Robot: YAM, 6 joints.
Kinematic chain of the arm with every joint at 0, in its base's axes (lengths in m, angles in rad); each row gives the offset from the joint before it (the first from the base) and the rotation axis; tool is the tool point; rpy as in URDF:
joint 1: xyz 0 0 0.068 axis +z
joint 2: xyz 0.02 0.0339 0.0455 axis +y
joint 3: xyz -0.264 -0.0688 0 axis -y
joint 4: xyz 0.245 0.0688 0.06 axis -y
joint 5: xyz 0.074 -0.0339 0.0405 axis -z
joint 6: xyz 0.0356 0 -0.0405 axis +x
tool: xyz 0 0 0 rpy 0 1.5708 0
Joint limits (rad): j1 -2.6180..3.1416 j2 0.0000..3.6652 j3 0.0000..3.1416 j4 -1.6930..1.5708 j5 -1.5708..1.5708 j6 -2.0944..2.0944
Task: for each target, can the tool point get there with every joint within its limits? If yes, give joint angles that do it. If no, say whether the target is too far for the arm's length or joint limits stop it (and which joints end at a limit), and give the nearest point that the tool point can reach.
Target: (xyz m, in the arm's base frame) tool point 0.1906 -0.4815 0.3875
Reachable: yes | joints -1.2435 2.4409 2.8157 -0.8111 -0.8056 -0.5133
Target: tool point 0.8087 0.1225 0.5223
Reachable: no: too far | nearest point 0.5705 0.0864 0.3989 | short by 0.271 m
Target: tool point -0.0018 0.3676 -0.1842
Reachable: yes | joints 1.5254 3.2404 2.1036 -1.2091 -0.5471 -1.0990
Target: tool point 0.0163 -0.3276 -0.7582
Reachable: no: too far | nearest point 0.0143 -0.2869 -0.3783 | short by 0.382 m
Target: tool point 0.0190 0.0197 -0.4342
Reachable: no: joint limits stop it (at a limit: joint 2) | nearest point 0.0546 0.0566 -0.3379 | short by 0.109 m
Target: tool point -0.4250 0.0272 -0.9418
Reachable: no: too far | nearest point -0.3162 0.0202 -0.3739 | short by 0.578 m
